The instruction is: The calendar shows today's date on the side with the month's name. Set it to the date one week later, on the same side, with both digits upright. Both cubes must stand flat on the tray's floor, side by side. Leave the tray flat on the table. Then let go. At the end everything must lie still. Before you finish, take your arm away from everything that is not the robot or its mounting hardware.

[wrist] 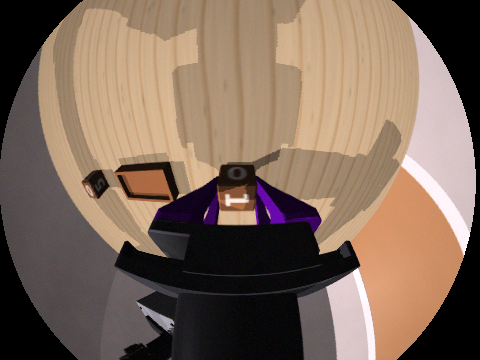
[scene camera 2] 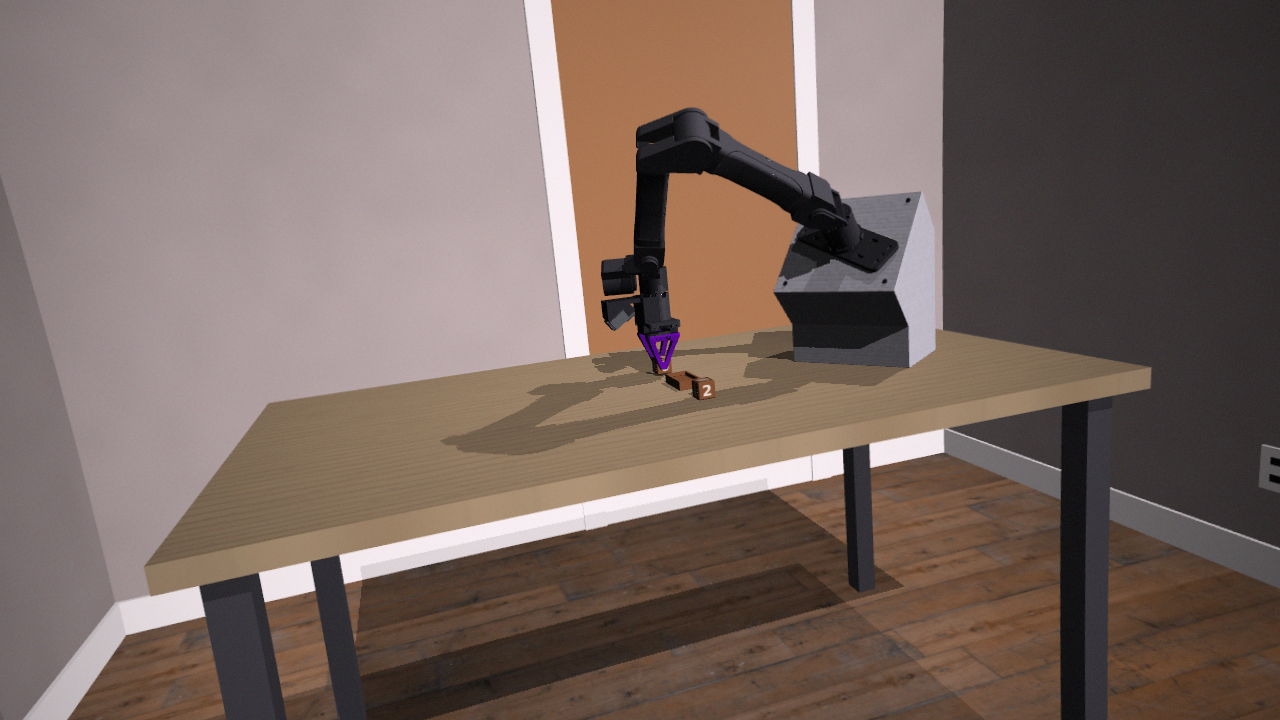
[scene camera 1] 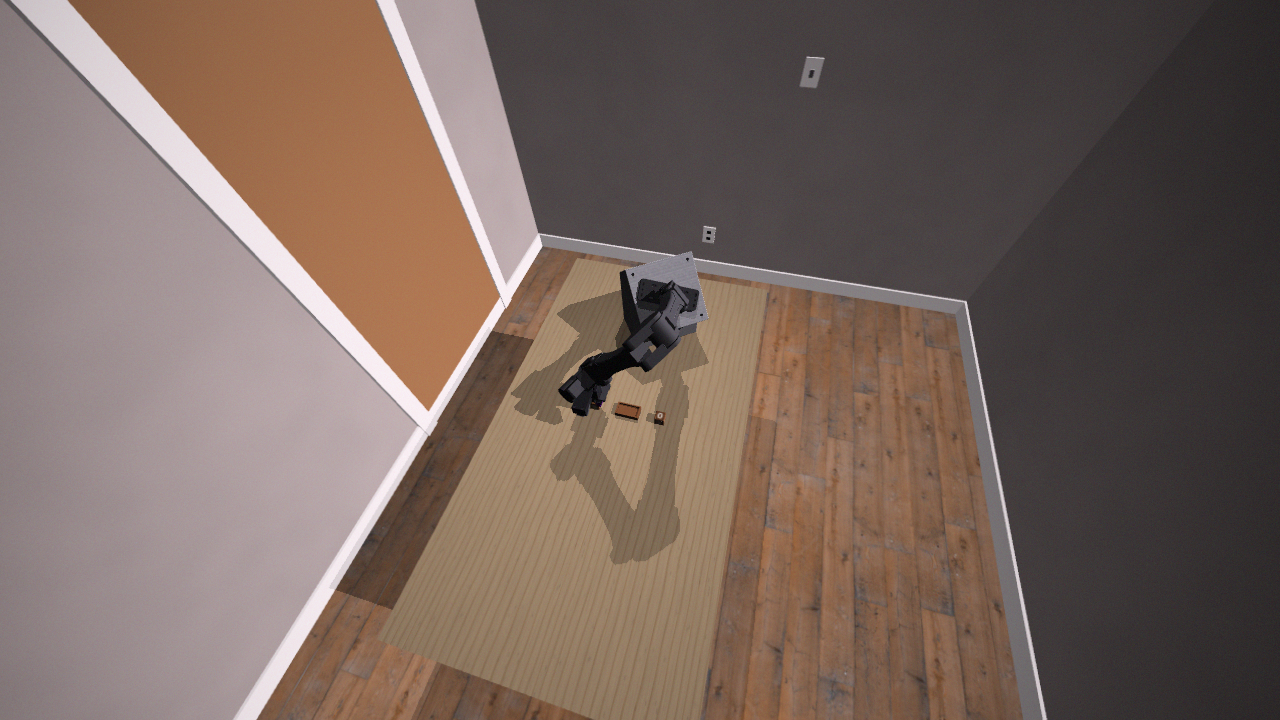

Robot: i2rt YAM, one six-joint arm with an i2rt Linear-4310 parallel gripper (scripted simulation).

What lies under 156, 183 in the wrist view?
A brown tray.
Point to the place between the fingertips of the gripper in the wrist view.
237, 181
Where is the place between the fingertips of the gripper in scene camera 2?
At 661, 367
